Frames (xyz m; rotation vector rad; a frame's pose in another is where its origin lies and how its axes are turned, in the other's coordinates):
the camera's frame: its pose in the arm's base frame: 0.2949 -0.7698 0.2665 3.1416 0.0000 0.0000
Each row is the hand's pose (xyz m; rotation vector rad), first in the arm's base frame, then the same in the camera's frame.
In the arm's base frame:
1: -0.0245 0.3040 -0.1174 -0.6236 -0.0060 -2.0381
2: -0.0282 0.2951 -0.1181 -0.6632 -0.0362 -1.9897
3: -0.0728 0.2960 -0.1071 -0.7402 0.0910 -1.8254
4: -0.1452 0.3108 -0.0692 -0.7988 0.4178 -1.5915
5: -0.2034 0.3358 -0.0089 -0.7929 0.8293 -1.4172
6: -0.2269 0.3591 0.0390 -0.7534 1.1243 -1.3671
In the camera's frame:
1: -0.3194 -1.0738 0.3839 1.3134 2.2713 -0.0067
2: -0.3231 -1.0649 0.3846 1.3409 2.2113 -0.0402
3: -0.3677 -1.0658 0.3736 1.4561 2.0357 0.1015
4: -0.4401 -1.0806 0.3357 1.5835 1.7891 0.4697
5: -0.4983 -1.1056 0.2754 1.5910 1.5964 0.9341
6: -0.5218 -1.1289 0.2275 1.5025 1.5312 1.2592

